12 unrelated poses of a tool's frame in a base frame.
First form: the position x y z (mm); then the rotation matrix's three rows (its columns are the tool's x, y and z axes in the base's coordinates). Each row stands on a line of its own.
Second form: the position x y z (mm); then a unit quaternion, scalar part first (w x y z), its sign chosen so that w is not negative. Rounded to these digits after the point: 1 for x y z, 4 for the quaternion.
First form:
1:
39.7 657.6 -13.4
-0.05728 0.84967 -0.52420
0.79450 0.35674 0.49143
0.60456 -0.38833 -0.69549
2:
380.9 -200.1 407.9
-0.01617 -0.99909 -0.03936
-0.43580 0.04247 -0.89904
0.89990 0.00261 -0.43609
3:
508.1 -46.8 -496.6
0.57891 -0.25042 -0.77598
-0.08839 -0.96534 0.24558
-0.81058 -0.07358 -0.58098
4:
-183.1 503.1 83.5
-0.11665 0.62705 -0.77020
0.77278 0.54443 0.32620
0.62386 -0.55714 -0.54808
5:
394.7 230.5 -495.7
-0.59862 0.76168 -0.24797
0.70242 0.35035 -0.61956
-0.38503 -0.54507 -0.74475
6:
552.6 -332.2 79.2
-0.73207 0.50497 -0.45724
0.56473 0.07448 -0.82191
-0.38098 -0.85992 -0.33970
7:
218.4 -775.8 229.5
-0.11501 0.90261 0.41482
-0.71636 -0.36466 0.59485
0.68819 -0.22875 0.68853
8:
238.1 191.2 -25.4
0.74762 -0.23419 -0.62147
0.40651 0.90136 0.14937
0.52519 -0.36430 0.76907
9:
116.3 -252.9 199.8
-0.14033 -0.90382 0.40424
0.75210 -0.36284 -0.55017
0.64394 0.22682 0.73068
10:
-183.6 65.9 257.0
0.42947 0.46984 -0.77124
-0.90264 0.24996 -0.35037
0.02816 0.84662 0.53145
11:
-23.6 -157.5 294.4
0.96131 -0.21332 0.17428
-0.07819 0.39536 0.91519
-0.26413 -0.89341 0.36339
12:
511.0 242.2 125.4
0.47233 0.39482 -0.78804
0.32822 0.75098 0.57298
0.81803 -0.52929 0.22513
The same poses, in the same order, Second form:
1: 39.7 657.6 -13.4 0.3886 -0.5660 -0.7262 -0.0355
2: 380.9 -200.1 407.9 0.3841 0.5868 -0.6113 0.3666
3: 508.1 -46.8 -496.6 0.0903 -0.8839 0.0958 0.4487
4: -183.1 503.1 83.5 0.4690 -0.4709 -0.7432 0.0777
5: 394.7 230.5 -495.7 0.0418 0.4460 0.8206 -0.3548
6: 552.6 -332.2 79.2 0.0260 -0.3651 -0.7325 0.5740
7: 218.4 -775.8 229.5 0.5497 -0.3745 -0.1243 -0.7362
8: 238.1 191.2 -25.4 0.9244 -0.1389 -0.3101 0.1733
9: 116.3 -252.9 199.8 0.5540 0.3507 -0.1082 0.7473
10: -183.6 65.9 257.0 0.7435 0.4025 -0.2688 -0.4615
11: -23.6 -157.5 294.4 0.8246 -0.5483 0.1329 0.0410
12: 511.0 242.2 125.4 0.7824 -0.3522 -0.5132 -0.0213
